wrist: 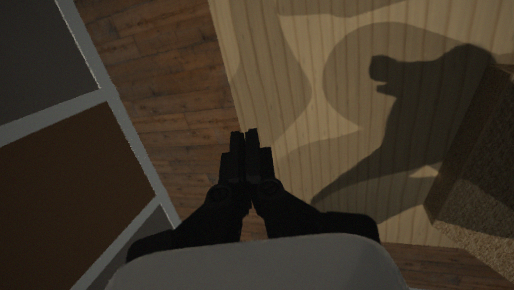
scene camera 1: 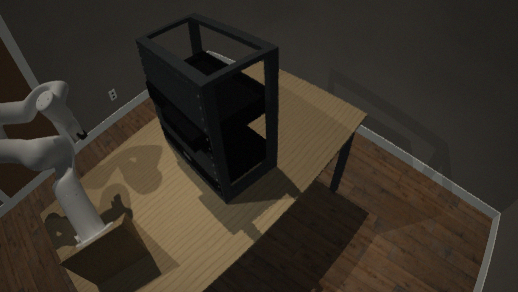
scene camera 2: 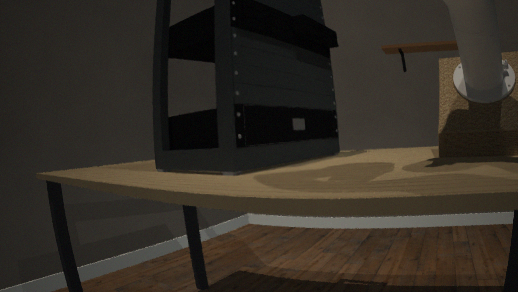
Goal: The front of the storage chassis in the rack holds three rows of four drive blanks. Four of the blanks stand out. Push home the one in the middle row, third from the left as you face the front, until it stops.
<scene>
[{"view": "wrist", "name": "gripper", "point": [248, 146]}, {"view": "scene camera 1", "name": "dark rack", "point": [204, 105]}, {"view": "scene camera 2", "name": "dark rack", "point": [275, 98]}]
</scene>
